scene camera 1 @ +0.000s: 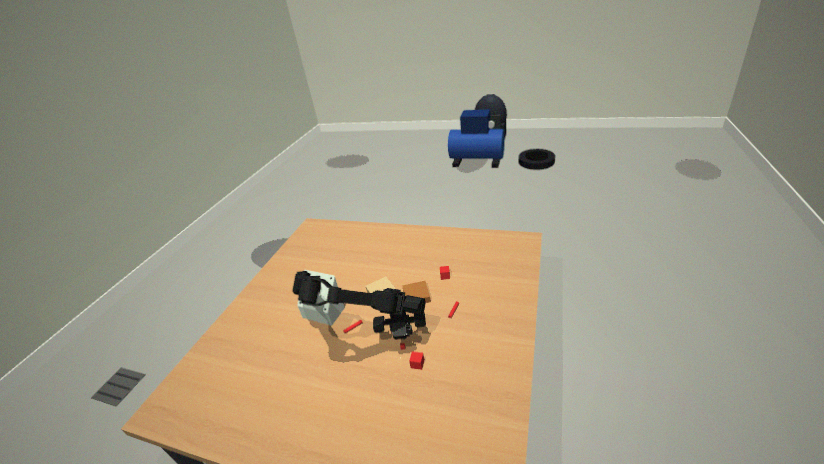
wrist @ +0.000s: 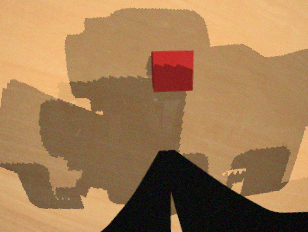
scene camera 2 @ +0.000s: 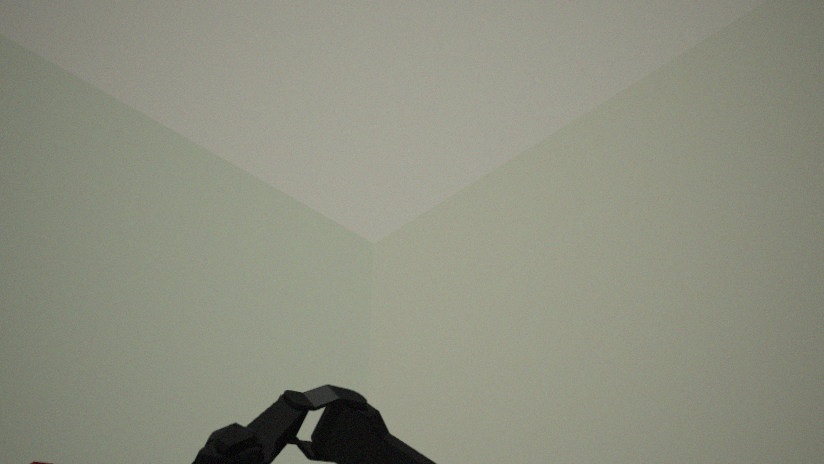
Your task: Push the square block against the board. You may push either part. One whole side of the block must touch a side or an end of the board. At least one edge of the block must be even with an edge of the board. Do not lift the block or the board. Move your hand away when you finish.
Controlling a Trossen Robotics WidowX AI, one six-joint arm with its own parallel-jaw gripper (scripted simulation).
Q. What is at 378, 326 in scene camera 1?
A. My gripper.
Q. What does my gripper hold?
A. Nothing.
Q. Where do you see a tiny red piece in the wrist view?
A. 172, 71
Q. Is my gripper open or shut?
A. Shut.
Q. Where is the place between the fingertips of my gripper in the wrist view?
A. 166, 157
